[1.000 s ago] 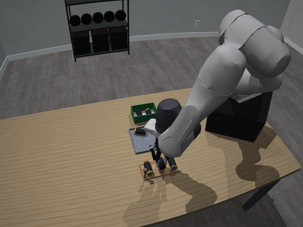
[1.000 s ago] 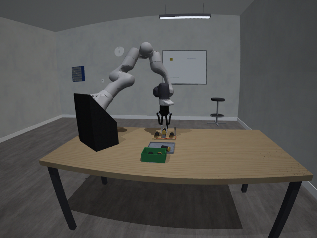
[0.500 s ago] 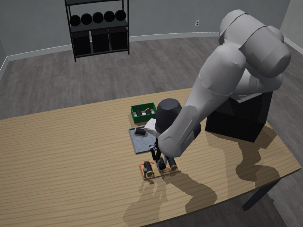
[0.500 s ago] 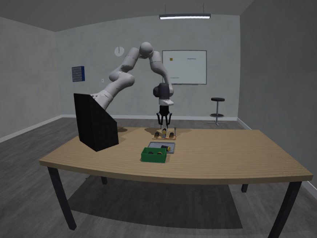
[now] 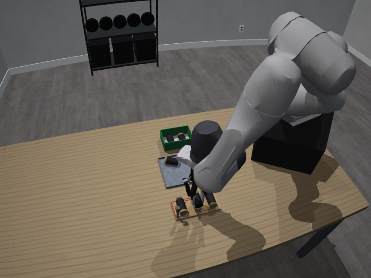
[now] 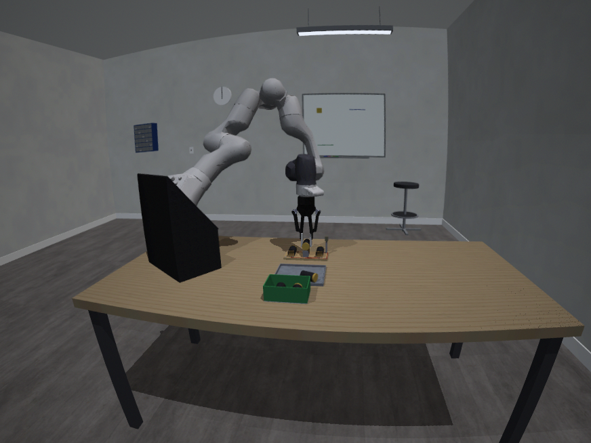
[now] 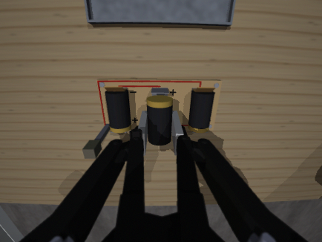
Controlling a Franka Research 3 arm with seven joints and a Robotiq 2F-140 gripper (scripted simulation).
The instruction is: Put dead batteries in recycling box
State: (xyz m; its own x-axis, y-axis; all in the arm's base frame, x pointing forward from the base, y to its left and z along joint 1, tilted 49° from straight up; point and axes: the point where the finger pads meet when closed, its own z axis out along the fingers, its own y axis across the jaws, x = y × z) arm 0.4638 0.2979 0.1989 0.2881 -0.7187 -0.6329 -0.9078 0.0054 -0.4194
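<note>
My hand is 8 cm above the wooden holder board. From my hand the other things lie so: grey tray 21 cm to the right, 8 cm below, 6 cm ahead; bulb 8 cm ahead, 6 cm to the left; thin post 8 cm ahead, 6 cm to the left, 4 cm below.
</note>
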